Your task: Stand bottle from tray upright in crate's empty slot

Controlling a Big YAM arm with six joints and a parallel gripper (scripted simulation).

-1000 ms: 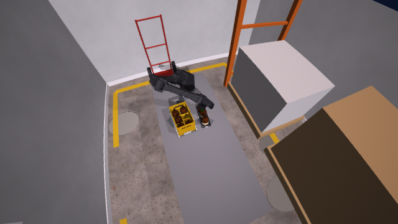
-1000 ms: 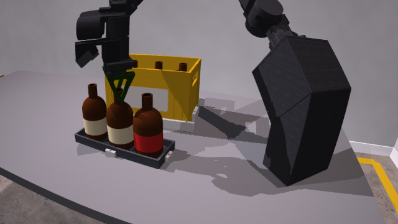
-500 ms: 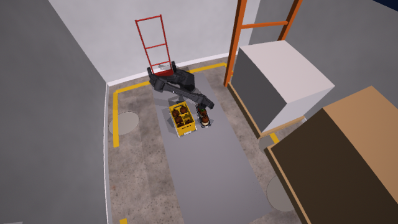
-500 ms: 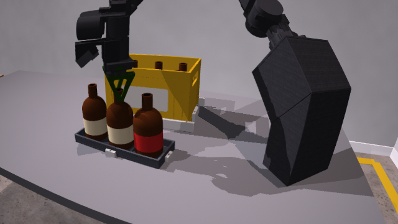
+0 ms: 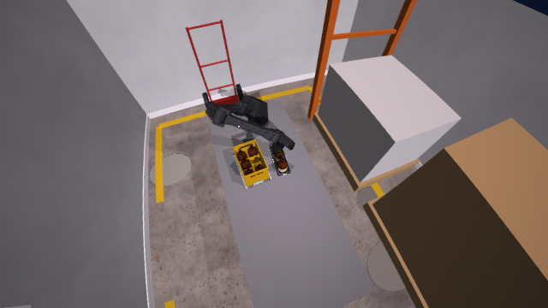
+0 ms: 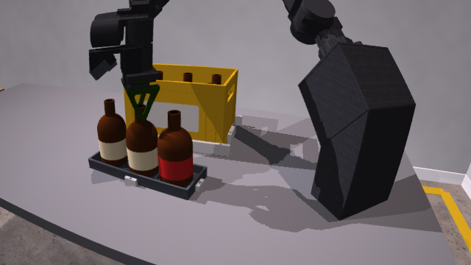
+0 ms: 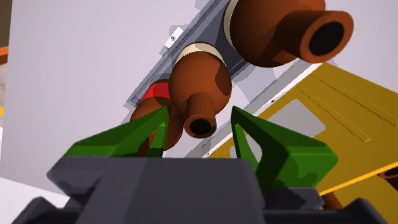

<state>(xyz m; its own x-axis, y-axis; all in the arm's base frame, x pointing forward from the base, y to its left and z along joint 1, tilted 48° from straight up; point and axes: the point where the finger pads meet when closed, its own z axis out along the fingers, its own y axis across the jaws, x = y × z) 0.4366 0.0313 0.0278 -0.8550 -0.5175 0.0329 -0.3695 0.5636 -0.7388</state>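
The dark tray is 14 cm below my hand. Round my hand: yellow crate: 7 cm behind, 23 cm to the right, 6 cm below.
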